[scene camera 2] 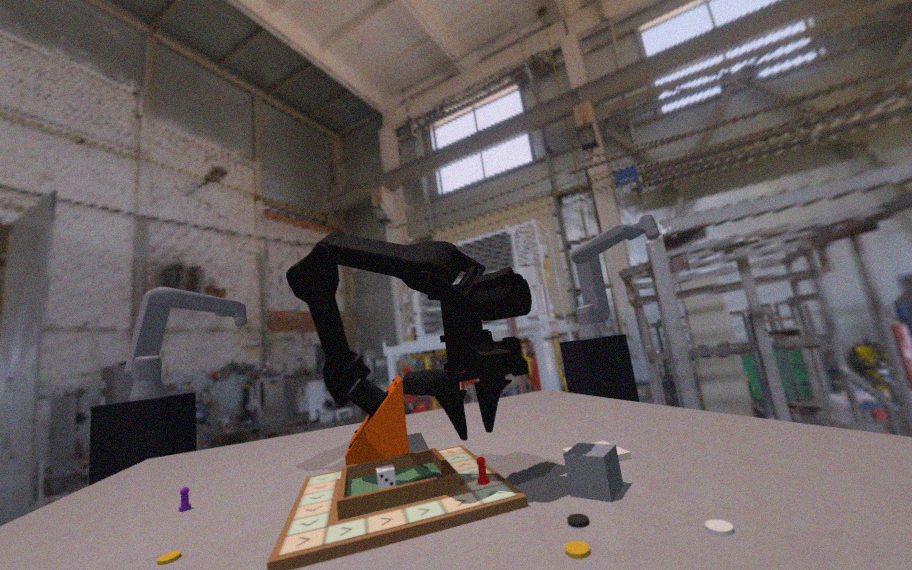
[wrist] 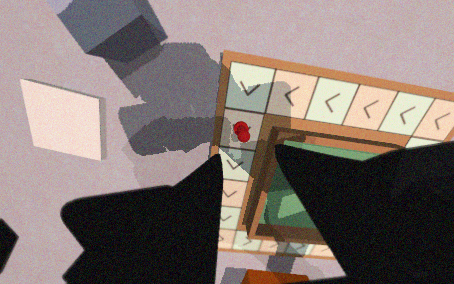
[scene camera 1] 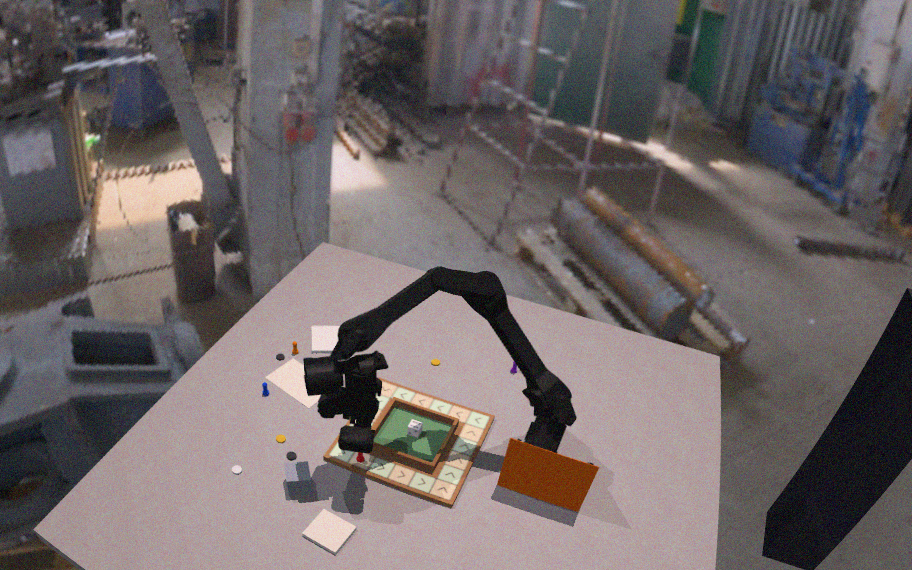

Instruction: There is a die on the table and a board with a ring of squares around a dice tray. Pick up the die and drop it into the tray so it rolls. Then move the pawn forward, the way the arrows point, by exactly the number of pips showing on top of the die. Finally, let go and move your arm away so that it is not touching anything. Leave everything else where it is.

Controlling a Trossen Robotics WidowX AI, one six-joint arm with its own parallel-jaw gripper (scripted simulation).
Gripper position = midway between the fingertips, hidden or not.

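There's a green dice tray (scene camera 1: 393, 433) here, and you'd find it in scene camera 2 (scene camera 2: 429, 470) and in the wrist view (wrist: 282, 207) as well. My gripper (scene camera 2: 477, 436) is visible too, and it also appears in scene camera 1 (scene camera 1: 361, 441) and in the wrist view (wrist: 247, 155).
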